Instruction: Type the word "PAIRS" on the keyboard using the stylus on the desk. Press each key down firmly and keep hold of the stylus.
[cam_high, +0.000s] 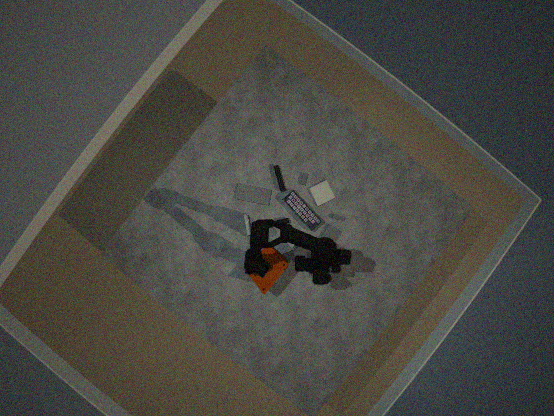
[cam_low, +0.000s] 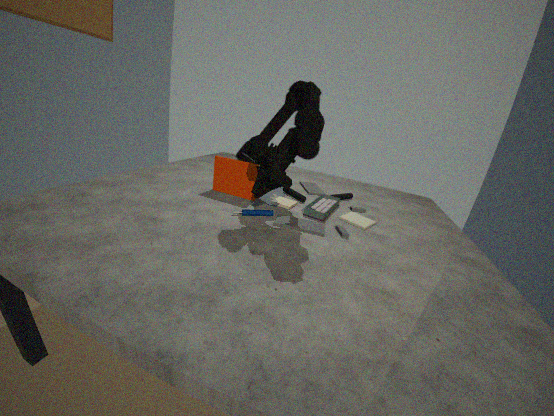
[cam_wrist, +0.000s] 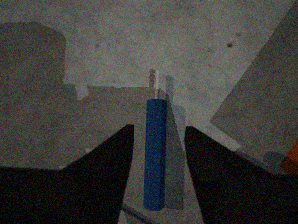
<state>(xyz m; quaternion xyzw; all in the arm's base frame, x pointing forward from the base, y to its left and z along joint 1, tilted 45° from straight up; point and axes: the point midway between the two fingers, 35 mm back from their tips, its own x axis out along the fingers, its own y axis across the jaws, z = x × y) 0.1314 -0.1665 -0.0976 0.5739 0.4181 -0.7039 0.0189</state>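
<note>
The blue stylus is 5 cm below my gripper tip, 1 cm to the right of it and 1 cm behind it. From my gripper tip the other things lie so: cream pad (16 cm to the left, 6 cm below, 6 cm ahead); white pad (32 cm ahead, 15 cm to the left, 6 cm below).
</note>
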